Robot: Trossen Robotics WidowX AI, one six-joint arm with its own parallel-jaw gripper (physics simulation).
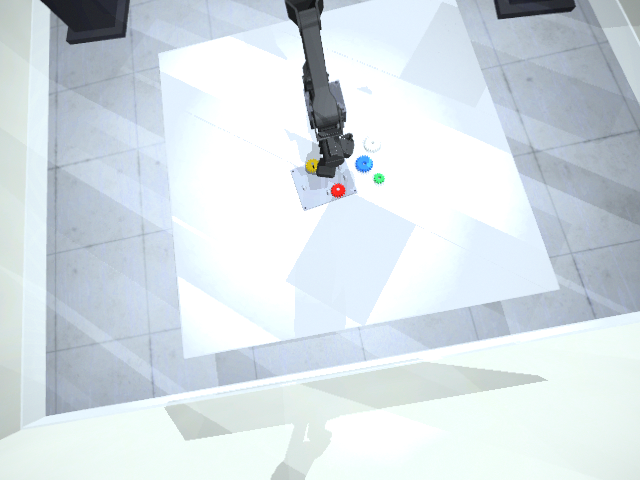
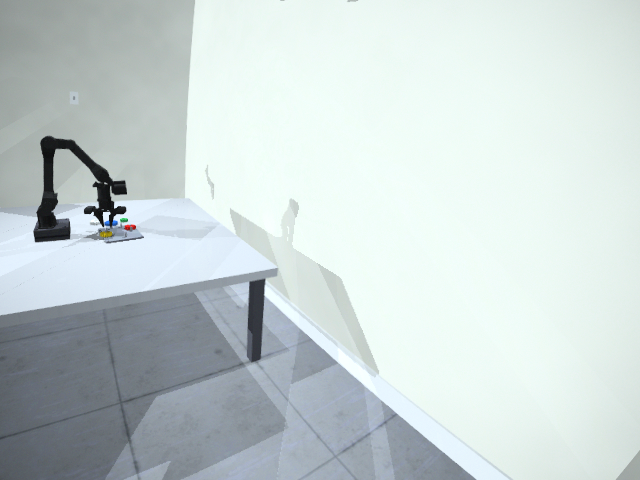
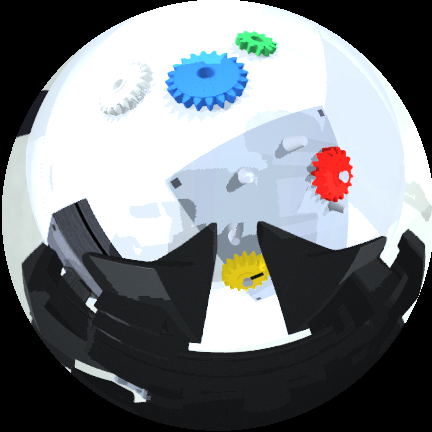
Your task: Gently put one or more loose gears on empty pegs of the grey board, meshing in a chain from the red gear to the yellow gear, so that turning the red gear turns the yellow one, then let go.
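Frame: origin at the arm's base, x ahead, y left, z up, level; millimetres.
Seen in the pictures: gripper, fingertip midpoint: point(image 2: 107, 227) point(image 3: 236, 227); arm's base at its link origin: point(image 2: 47, 226) point(image 3: 78, 281).
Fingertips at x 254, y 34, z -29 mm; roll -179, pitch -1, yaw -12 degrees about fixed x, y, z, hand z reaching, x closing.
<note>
Offsets run from my fingertips to a thing's top centre. "spot": to the spot under its first point. Level surfaces: height alone.
The grey board {dy -31, dx +56, dz +3 mm} point(image 1: 315, 198) point(image 3: 210, 155) point(image 2: 131, 237) lies on the table. The red gear {spot: dy +24, dx +111, dz +2 mm} point(image 1: 338, 190) point(image 3: 333, 175) point(image 2: 130, 227) and the yellow gear {dy -66, dx +0, dz -1 mm} point(image 1: 311, 165) point(image 3: 242, 270) point(image 2: 106, 234) sit on its pegs. Bare pegs stand on it, among them one peg {dy +35, dx +15, dz +2 mm} point(image 3: 246, 175) near the middle, another peg {dy +54, dx +60, dz +2 mm} point(image 3: 295, 143) near the red gear and a third peg {dy -11, dx -4, dz +2 mm} point(image 3: 234, 234) beside the yellow gear. The blue gear {dy +126, dx +7, dz -10 mm} point(image 1: 363, 163) point(image 3: 206, 82), green gear {dy +176, dx +68, dz -10 mm} point(image 1: 378, 178) point(image 3: 256, 43) and white gear {dy +164, dx -72, dz -10 mm} point(image 1: 372, 143) point(image 3: 126, 89) lie loose beside the board. My gripper point(image 3: 236, 227) point(image 2: 107, 225) is partly open and empty, above the yellow gear's side of the board.
The white table top {dz -27 mm} point(image 1: 232, 268) point(image 2: 180, 258) carries the board and gears. The arm's dark base point(image 2: 51, 230) stands on it behind the board. A pale wall point(image 2: 439, 180) rises beyond the table's edge.
</note>
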